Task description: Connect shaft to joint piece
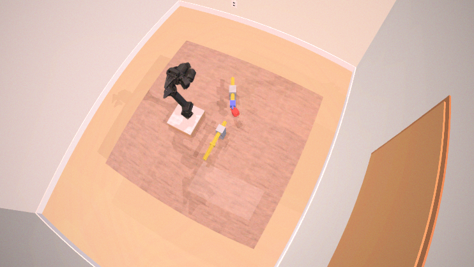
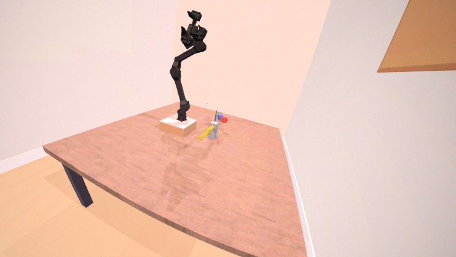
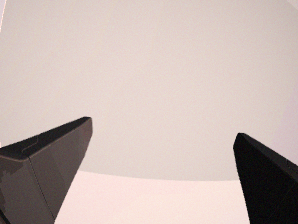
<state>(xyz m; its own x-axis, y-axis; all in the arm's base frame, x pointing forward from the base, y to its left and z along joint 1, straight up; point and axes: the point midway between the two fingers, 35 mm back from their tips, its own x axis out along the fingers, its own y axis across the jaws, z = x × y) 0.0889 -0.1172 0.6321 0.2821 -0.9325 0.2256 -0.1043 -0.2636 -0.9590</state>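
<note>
Right now my gripper tip is 60 cm above the red joint piece, 35 cm to the right of it and 17 cm short of it.
</note>
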